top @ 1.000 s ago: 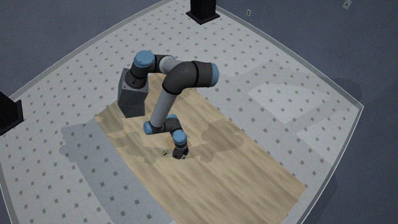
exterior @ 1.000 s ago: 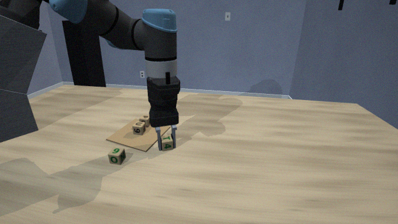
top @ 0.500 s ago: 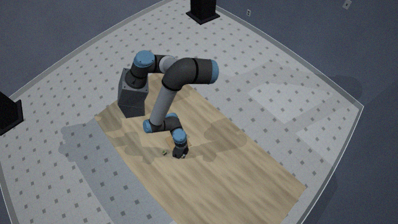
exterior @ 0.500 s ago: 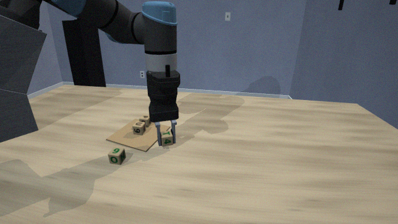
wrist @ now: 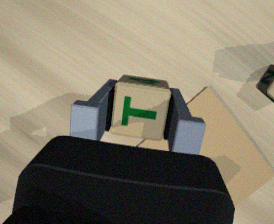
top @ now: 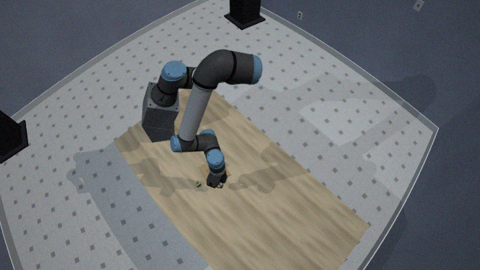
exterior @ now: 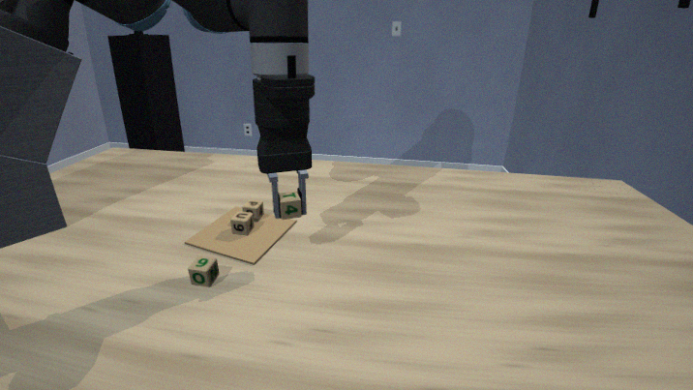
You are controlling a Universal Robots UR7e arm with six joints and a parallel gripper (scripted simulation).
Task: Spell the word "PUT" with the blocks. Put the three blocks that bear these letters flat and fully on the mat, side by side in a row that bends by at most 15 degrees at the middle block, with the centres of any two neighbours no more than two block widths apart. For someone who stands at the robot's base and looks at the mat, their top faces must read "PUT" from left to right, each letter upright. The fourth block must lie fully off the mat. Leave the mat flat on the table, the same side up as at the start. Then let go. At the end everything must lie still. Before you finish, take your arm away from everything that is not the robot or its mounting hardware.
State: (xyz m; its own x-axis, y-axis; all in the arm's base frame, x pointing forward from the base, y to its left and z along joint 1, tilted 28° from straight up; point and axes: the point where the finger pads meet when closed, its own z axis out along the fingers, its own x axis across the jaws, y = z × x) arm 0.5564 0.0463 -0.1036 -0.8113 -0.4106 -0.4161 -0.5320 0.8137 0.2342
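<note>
The U block is 11 cm behind my hand, 4 cm to the left of it and 8 cm below it. The rest, counted from my hand: tan mat 11 cm behind, 4 cm to the left, 9 cm below; then O block 10 cm behind, 9 cm to the right, 8 cm below; then T block right at my hand.
</note>
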